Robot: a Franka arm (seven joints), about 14 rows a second.
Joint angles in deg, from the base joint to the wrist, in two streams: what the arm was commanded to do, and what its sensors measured. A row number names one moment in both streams.
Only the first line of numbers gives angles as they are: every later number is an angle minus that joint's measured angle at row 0.
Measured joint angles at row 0: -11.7 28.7 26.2 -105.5 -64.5 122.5 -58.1
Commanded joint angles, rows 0 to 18: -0.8 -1.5 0.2 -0.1 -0.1 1.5 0.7; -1.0 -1.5 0.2 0.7 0.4 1.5 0.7; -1.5 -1.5 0.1 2.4 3.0 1.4 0.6; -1.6 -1.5 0.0 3.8 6.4 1.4 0.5; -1.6 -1.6 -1.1 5.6 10.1 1.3 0.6; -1.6 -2.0 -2.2 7.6 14.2 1.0 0.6; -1.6 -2.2 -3.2 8.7 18.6 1.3 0.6; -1.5 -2.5 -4.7 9.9 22.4 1.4 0.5; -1.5 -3.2 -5.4 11.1 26.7 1.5 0.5; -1.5 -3.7 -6.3 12.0 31.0 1.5 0.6; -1.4 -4.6 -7.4 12.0 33.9 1.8 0.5; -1.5 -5.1 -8.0 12.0 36.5 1.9 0.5; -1.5 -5.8 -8.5 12.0 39.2 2.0 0.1; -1.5 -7.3 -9.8 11.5 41.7 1.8 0.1; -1.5 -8.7 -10.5 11.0 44.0 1.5 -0.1; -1.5 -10.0 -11.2 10.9 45.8 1.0 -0.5; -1.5 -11.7 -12.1 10.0 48.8 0.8 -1.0; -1.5 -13.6 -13.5 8.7 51.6 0.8 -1.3; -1.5 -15.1 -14.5 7.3 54.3 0.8 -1.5
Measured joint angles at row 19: -1.5 -10.0 -12.6 12.0 49.3 1.0 -0.3
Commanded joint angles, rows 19 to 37: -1.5 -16.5 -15.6 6.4 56.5 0.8 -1.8; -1.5 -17.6 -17.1 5.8 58.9 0.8 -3.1; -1.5 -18.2 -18.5 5.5 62.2 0.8 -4.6; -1.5 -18.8 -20.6 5.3 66.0 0.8 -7.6; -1.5 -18.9 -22.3 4.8 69.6 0.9 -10.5; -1.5 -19.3 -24.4 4.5 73.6 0.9 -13.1; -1.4 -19.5 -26.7 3.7 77.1 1.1 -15.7; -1.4 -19.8 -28.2 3.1 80.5 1.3 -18.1; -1.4 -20.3 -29.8 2.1 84.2 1.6 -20.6; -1.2 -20.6 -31.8 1.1 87.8 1.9 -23.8; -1.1 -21.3 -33.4 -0.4 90.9 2.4 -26.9; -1.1 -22.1 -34.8 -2.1 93.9 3.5 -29.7; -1.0 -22.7 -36.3 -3.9 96.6 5.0 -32.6; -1.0 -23.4 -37.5 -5.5 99.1 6.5 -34.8; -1.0 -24.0 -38.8 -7.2 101.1 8.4 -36.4; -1.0 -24.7 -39.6 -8.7 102.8 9.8 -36.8; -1.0 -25.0 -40.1 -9.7 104.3 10.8 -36.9; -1.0 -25.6 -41.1 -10.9 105.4 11.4 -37.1; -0.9 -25.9 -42.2 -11.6 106.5 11.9 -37.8
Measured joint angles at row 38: -1.5 -22.7 -40.9 -7.2 103.7 9.4 -36.2
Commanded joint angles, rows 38 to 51: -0.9 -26.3 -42.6 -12.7 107.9 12.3 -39.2; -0.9 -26.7 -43.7 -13.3 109.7 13.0 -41.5; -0.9 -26.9 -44.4 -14.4 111.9 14.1 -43.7; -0.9 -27.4 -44.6 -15.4 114.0 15.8 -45.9; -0.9 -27.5 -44.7 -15.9 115.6 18.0 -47.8; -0.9 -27.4 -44.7 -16.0 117.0 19.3 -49.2; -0.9 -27.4 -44.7 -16.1 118.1 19.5 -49.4; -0.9 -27.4 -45.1 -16.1 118.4 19.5 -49.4; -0.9 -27.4 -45.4 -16.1 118.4 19.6 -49.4; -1.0 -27.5 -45.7 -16.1 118.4 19.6 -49.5; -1.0 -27.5 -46.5 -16.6 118.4 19.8 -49.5; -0.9 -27.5 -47.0 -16.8 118.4 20.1 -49.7; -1.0 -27.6 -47.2 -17.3 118.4 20.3 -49.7; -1.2 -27.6 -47.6 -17.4 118.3 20.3 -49.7
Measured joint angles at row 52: -1.4 -25.2 -46.7 -14.4 117.2 18.6 -48.3
